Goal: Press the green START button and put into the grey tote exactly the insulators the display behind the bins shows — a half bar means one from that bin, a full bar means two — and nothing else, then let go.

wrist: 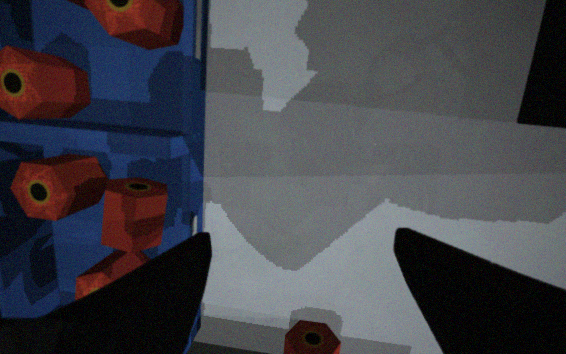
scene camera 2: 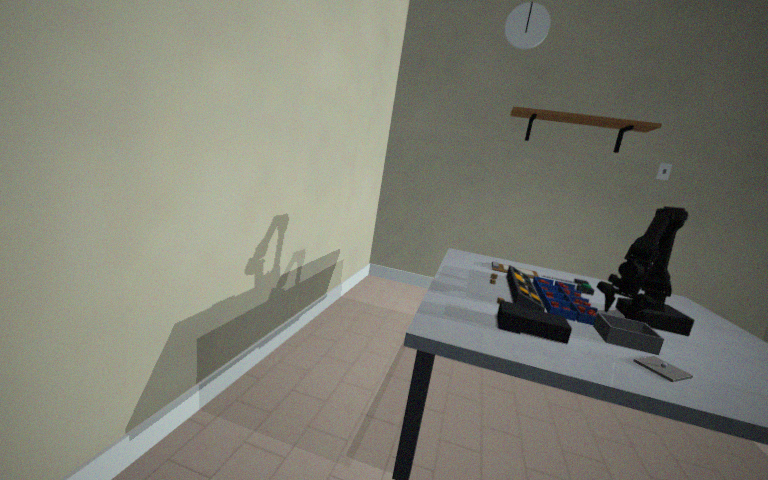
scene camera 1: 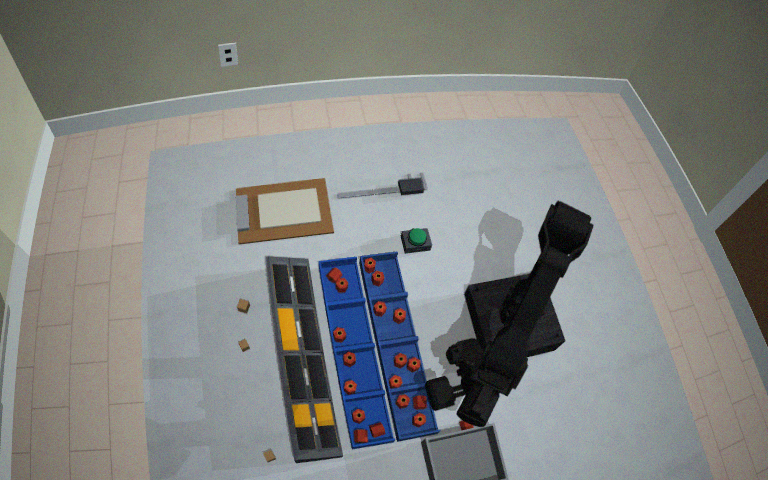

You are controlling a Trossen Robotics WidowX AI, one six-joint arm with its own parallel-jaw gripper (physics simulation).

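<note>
My gripper (wrist: 303, 241) (scene camera 2: 607, 302) is open and empty, above the table beside the right blue bins. A loose red insulator (wrist: 312, 340) (scene camera 1: 466, 424) stands upright by the grey tote (scene camera 1: 498, 452) (scene camera 2: 628, 337), low between the fingers in the wrist view. The visible tote floor holds no insulator. Blue bins (scene camera 1: 356, 300) (scene camera 1: 400, 295) in two columns of four hold red insulators, some upright, some lying. The display (scene camera 1: 287, 352) has a full yellow bar in the second row's left cell and half bars in both bottom-row cells. The green START button (scene camera 1: 417, 236) is beyond the bins.
A clipboard (scene camera 1: 328, 212) and a caliper-like tool (scene camera 1: 411, 185) lie at the back. Small brown blocks (scene camera 1: 242, 305) (scene camera 1: 244, 344) (scene camera 1: 269, 455) lie left of the display. In scene camera 2, a black box (scene camera 2: 532, 322) and a flat plate (scene camera 2: 662, 367) lie near the table edge.
</note>
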